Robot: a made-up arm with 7 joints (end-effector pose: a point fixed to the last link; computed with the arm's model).
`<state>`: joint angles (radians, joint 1 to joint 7).
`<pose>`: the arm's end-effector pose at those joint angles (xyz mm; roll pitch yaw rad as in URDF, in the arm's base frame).
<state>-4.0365 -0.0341 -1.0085 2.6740 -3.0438 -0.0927 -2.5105</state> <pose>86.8 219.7 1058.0 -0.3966 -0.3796 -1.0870</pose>
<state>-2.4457 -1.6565 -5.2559 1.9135 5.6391 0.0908 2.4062</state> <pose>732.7 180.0 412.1 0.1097 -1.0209 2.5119</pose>
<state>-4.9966 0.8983 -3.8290 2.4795 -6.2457 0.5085 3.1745</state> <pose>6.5 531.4 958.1 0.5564 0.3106 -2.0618</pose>
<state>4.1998 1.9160 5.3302 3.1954 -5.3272 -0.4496 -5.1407</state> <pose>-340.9 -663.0 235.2 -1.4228 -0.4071 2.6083</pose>
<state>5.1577 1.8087 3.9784 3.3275 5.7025 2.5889 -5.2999</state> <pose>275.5 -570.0 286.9 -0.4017 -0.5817 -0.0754</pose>
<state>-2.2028 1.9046 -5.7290 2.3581 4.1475 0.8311 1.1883</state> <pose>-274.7 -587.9 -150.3 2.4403 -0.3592 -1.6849</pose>
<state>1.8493 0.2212 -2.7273 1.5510 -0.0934 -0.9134 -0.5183</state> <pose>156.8 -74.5 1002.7 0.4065 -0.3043 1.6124</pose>
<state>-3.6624 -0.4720 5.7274 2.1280 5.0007 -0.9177 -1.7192</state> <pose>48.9 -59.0 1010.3 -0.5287 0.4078 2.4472</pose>
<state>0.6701 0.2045 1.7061 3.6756 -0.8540 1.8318 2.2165</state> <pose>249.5 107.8 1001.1 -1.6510 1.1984 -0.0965</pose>
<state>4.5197 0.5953 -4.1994 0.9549 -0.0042 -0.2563 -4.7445</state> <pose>356.5 -105.5 754.9 -1.6082 0.4744 -1.1633</pose>
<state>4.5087 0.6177 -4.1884 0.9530 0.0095 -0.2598 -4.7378</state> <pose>352.2 -116.3 755.3 -1.5885 0.5090 -1.1603</pose>
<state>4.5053 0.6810 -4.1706 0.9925 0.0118 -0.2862 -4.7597</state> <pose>341.4 -150.1 770.7 -1.4715 0.5343 -1.1270</pose>
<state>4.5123 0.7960 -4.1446 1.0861 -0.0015 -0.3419 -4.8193</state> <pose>318.5 -219.4 796.4 -1.2359 0.5445 -1.0755</pose>
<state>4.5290 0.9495 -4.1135 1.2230 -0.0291 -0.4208 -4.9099</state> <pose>280.8 -324.4 809.1 -0.9307 0.5555 -1.0566</pose>
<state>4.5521 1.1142 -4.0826 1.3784 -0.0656 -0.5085 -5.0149</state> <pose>234.7 -444.3 785.9 -0.6342 0.6060 -1.0989</pose>
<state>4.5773 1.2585 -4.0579 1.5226 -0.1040 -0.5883 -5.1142</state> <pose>193.3 -546.2 730.9 -0.4148 0.7045 -1.1827</pose>
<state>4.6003 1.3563 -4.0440 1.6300 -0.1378 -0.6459 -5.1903</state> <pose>167.0 -609.4 674.6 -0.3035 0.8049 -1.2759</pose>
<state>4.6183 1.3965 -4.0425 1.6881 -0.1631 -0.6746 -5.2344</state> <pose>158.3 -634.8 645.9 -0.2840 0.8543 -1.3535</pose>
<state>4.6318 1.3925 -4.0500 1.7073 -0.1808 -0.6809 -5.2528</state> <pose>162.0 -635.9 646.3 -0.3095 0.8477 -1.4028</pose>
